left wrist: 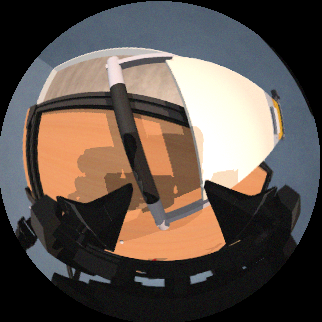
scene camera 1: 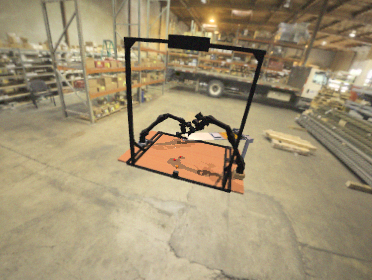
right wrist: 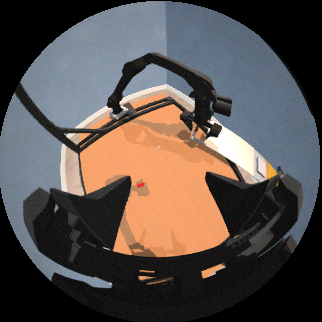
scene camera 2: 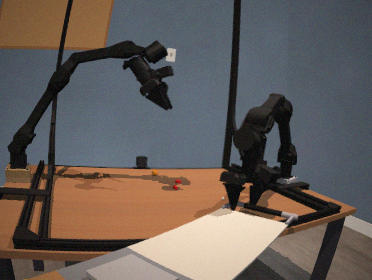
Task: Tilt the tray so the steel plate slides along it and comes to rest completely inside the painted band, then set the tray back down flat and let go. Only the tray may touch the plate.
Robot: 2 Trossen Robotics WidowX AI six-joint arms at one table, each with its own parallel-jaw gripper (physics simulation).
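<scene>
The tray [scene camera 2: 215, 245] [left wrist: 230, 110] [right wrist: 232, 147] is a long board with a cream surface. A thin grey plate [scene camera 2: 132, 269] [right wrist: 260, 164] lies on it beyond the cream stretch, beside the yellow-orange band [right wrist: 271, 171]. The tray's near handle is a dark bar [scene camera 2: 265, 210] [left wrist: 124, 110] with light grey ends. My left gripper [scene camera 2: 244, 204] [left wrist: 168, 186] is open and points down at this handle. In the left wrist view the bar's lower part passes between its fingers, with no grip on it. My right gripper [scene camera 2: 170, 107] [right wrist: 169, 177] is open and empty, high above the table.
Two small red objects [scene camera 2: 177, 181] [scene camera 2: 175, 187] and an orange ball [scene camera 2: 155, 173] lie on the table [scene camera 2: 110, 210]. A tiny white ball [scene camera 2: 223, 198] [right wrist: 158, 147] is near the handle. Black frame bars [scene camera 2: 75, 244] edge the table, and uprights stand at its sides.
</scene>
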